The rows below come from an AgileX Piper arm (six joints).
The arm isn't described. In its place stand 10 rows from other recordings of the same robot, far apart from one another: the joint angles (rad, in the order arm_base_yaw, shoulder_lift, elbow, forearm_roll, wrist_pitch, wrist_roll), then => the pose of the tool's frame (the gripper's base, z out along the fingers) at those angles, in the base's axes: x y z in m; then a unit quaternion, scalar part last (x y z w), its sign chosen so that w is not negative.
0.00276, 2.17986, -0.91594, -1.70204, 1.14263, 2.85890 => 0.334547 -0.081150 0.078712 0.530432 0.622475 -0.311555 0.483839
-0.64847, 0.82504, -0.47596, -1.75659, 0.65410, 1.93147 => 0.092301 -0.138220 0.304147 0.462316 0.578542 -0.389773 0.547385
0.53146, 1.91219, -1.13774, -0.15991, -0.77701, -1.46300 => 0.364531 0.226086 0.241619 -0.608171 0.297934 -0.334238 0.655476
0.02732, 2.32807, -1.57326, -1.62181, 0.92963, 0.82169 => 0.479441 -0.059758 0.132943 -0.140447 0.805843 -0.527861 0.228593
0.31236, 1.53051, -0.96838, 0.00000, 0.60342, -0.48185 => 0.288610 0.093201 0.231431 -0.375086 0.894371 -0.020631 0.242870
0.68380, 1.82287, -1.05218, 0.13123, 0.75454, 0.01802 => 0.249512 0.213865 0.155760 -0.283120 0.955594 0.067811 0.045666
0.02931, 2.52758, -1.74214, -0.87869, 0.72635, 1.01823 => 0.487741 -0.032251 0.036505 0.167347 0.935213 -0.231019 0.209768
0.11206, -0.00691, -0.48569, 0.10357, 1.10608, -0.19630 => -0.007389 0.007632 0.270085 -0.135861 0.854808 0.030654 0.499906
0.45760, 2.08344, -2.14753, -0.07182, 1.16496, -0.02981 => 0.419650 0.199974 0.332658 -0.236271 0.931340 0.023531 0.276096
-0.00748, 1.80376, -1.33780, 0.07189, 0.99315, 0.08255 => 0.361960 0.002768 0.227542 0.061270 0.992665 0.035607 0.097950
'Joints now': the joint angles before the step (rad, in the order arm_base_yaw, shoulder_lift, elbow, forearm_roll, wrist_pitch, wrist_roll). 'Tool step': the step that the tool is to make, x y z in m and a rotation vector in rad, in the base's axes. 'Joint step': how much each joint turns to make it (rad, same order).
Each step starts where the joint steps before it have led.
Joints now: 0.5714, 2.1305, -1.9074, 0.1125, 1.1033, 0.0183
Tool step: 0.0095, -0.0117, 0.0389, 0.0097, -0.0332, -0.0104
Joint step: -0.0319, 0.0000, -0.1510, -0.0071, 0.1192, -0.0087
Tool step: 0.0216, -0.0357, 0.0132, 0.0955, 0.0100, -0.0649
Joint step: -0.1085, -0.0002, -0.0428, 0.1044, 0.0136, -0.0410
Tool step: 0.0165, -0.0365, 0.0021, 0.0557, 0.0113, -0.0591
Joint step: -0.0986, -0.0014, 0.0001, 0.0711, 0.0001, -0.0394
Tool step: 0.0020, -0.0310, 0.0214, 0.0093, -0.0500, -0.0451
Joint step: -0.0661, -0.0465, 0.0003, 0.0034, 0.0018, -0.0230
